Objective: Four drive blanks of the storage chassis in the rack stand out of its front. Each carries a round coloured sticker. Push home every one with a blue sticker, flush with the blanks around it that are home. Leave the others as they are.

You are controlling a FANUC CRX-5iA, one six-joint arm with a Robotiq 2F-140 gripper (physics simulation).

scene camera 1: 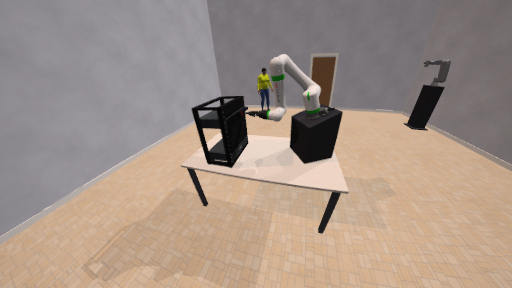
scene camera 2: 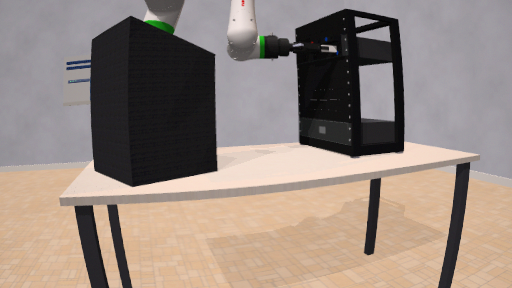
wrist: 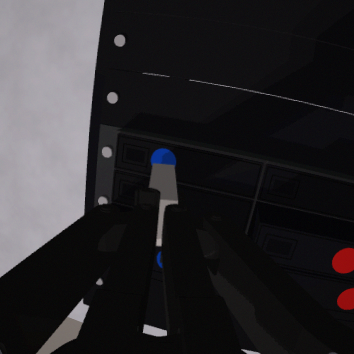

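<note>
My gripper [scene camera 1: 247, 113] [scene camera 2: 335, 49] [wrist: 161, 181] is shut and empty, its tips at the chassis front in the rack. In the wrist view they touch or nearly touch the lower edge of a round blue sticker [scene camera 2: 337, 52] [wrist: 163, 156]. The blank [wrist: 215, 172] with this sticker looks level with its neighbours. Another blue sticker [scene camera 2: 326, 39] [wrist: 160, 259] is mostly hidden behind the fingers in the wrist view; how far its blank stands out I cannot tell. Two red stickers show at the right there, one red sticker [wrist: 344, 260] on a blank standing out, the other red sticker [wrist: 347, 299] beside it.
The black rack [scene camera 1: 201, 135] [scene camera 2: 355, 100] stands on the table [scene camera 1: 300, 175] [scene camera 2: 250, 175]. A side post with round screws runs close beside the fingers. The arm's black pedestal [scene camera 1: 312, 137] [scene camera 2: 155, 110] stands across the table. A person in yellow [scene camera 1: 263, 82] is in the background.
</note>
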